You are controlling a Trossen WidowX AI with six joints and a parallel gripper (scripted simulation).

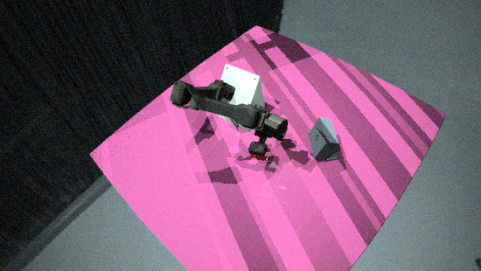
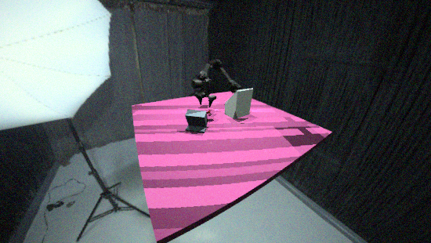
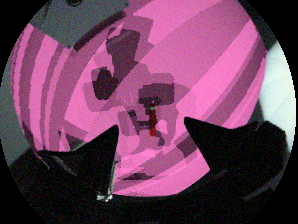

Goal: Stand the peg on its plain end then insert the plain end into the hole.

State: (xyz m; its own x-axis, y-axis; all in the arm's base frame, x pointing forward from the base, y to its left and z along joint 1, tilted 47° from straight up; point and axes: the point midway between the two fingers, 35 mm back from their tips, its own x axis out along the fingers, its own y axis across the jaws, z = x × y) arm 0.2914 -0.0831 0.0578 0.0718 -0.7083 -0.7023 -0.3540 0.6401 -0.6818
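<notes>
Now: gripper tip 2 cm past the peg, 2 cm to the left of it and 7 cm above it. Round my gripper tip: grey sloped panel: 16 cm ahead, 16 cm to the left, 1 cm below.
</notes>
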